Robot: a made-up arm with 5 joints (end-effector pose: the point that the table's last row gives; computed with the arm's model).
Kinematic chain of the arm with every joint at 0, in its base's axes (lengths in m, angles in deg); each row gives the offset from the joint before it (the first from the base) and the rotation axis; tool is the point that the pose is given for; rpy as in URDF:
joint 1: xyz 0 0 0.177 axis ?
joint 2: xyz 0 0 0 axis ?
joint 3: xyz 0.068 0 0.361 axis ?
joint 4: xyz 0.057 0 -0.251 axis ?
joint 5: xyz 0.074 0 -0.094 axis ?
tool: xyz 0 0 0 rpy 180 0 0
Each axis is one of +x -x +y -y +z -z.
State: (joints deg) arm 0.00 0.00 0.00 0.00 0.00
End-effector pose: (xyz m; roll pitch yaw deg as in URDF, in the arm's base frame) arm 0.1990 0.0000 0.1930 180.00 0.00 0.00
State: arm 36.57 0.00 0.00 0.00 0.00
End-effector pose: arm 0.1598 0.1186 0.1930 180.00 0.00 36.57
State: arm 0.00 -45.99 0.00 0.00 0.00
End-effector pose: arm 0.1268 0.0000 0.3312 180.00 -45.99 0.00
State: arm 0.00 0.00 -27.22 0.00 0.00
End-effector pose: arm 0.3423 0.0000 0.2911 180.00 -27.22 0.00
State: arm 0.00 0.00 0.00 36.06 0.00
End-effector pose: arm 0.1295 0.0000 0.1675 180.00 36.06 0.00
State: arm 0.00 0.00 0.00 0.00 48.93
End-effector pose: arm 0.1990 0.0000 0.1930 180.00 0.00 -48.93
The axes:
joint 1: +z
joint 2: +y
joint 3: +y
joint 4: +y
joint 5: -z

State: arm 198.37 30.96 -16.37 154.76 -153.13
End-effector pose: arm -0.1384 -0.0460 0.2730 -4.86 -9.49 -134.36
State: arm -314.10 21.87 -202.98 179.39 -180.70
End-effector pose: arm 0.1479 0.1526 0.6448 -179.98 1.72 -133.40
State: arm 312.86 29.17 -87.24 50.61 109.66
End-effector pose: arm 0.3837 -0.4135 0.2911 -172.97 2.50 -156.65
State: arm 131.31 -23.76 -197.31 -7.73 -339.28
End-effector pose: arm 0.2710 -0.3084 0.6928 22.01 44.73 -18.82
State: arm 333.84 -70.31 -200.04 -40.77 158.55
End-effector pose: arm -0.5294 0.2600 0.1866 157.27 -44.52 -175.30
